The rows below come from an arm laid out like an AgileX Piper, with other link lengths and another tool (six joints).
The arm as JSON. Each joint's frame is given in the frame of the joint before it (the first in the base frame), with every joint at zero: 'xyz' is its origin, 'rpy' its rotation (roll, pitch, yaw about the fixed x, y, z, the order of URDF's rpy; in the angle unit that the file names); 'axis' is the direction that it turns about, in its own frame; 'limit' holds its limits. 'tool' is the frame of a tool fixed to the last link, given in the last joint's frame.
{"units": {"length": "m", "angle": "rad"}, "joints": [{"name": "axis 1", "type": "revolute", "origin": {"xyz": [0.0, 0.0, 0.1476], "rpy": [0.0, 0.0, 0.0]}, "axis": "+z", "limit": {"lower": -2.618, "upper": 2.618}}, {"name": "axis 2", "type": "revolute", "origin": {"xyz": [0.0, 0.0, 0.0], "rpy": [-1.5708, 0.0, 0.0]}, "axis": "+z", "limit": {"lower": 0.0, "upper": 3.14}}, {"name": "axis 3", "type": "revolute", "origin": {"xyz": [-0.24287, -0.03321, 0.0], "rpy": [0.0, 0.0, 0.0]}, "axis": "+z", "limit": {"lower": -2.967, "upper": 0.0}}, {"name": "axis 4", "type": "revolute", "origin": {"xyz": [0.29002, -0.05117, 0.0], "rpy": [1.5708, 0.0, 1.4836]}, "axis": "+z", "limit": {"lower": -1.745, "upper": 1.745}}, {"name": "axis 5", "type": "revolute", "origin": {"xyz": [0.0, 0.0, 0.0], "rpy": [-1.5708, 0.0, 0.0]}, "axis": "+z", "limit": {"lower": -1.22, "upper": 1.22}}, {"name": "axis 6", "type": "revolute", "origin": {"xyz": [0.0, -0.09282, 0.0], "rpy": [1.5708, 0.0, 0.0]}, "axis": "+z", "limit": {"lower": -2.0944, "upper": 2.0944}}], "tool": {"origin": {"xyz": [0.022, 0.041, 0.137], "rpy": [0.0, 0.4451, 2.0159]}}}
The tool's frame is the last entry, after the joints.
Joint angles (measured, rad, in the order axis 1, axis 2, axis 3, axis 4, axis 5, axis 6), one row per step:
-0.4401, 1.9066, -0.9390, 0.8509, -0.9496, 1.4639
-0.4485, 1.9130, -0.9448, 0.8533, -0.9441, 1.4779
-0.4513, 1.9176, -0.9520, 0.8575, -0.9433, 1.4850
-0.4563, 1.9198, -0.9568, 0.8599, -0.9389, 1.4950
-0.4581, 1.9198, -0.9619, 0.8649, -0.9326, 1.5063
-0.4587, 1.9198, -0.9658, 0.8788, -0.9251, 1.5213
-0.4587, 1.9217, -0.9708, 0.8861, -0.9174, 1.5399
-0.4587, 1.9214, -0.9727, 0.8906, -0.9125, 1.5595
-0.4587, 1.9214, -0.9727, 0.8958, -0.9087, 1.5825
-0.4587, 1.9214, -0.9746, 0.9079, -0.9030, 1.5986
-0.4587, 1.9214, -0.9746, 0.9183, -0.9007, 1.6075
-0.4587, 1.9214, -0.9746, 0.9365, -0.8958, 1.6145
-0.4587, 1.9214, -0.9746, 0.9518, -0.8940, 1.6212
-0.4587, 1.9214, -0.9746, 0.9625, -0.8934, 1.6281
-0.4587, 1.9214, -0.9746, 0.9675, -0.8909, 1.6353
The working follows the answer.
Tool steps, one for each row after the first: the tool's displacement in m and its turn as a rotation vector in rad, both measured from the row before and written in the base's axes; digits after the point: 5 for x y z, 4 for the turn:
-0.00212, -0.00421, -0.00223, 0.0123, -0.0107, -0.0092
-0.00053, -0.00227, -0.00001, 0.0050, -0.0096, -0.0065
-0.00122, -0.00267, -0.00031, 0.0082, -0.0105, -0.0059
-0.00038, -0.00160, 0.00030, 0.0106, -0.0140, -0.0039
-0.00166, -0.00182, -0.00125, 0.0188, -0.0185, -0.0094
-0.00024, -0.00115, -0.00124, 0.0170, -0.0192, -0.0042
-0.00070, -0.00073, -0.00053, 0.0139, -0.0193, -0.0037
-0.00140, -0.00073, -0.00131, 0.0158, -0.0209, -0.0053
-0.00171, -0.00121, -0.00163, 0.0176, -0.0179, -0.0087
-0.00183, -0.00088, -0.00152, 0.0116, -0.0103, -0.0081
-0.00275, -0.00127, -0.00282, 0.0175, -0.0102, -0.0124
-0.00261, -0.00112, -0.00194, 0.0131, -0.0100, -0.0118
-0.00200, -0.00082, -0.00125, 0.0094, -0.0092, -0.0090
-0.00084, -0.00034, -0.00106, 0.0077, -0.0074, -0.0038

Tool pose at each row, in the base's axes (x y z in m, rotation vector in rad; rounded; the steps above come from the unrounded poses):
0.39715, -0.34179, 0.17754, 0.7274, -1.6037, 2.0423
0.39503, -0.34600, 0.17530, 0.7134, -1.6239, 2.0348
0.39450, -0.34826, 0.17529, 0.7004, -1.6351, 2.0333
0.39328, -0.35093, 0.17498, 0.6881, -1.6503, 2.0306
0.39289, -0.35253, 0.17527, 0.6753, -1.6702, 2.0298
0.39124, -0.35435, 0.17402, 0.6557, -1.7018, 2.0222
0.39100, -0.35550, 0.17278, 0.6398, -1.7316, 2.0195
0.39030, -0.35623, 0.17225, 0.6231, -1.7581, 2.0193
0.38889, -0.35696, 0.17094, 0.6037, -1.7875, 2.0172
0.38719, -0.35817, 0.16931, 0.5839, -1.8168, 2.0094
0.38535, -0.35905, 0.16779, 0.5696, -1.8352, 2.0015
0.38261, -0.36032, 0.16497, 0.5527, -1.8594, 1.9858
0.37999, -0.36144, 0.16303, 0.5352, -1.8785, 1.9737
0.37799, -0.36226, 0.16177, 0.5203, -1.8934, 1.9658
0.37715, -0.36261, 0.16072, 0.5120, -1.9057, 1.9614

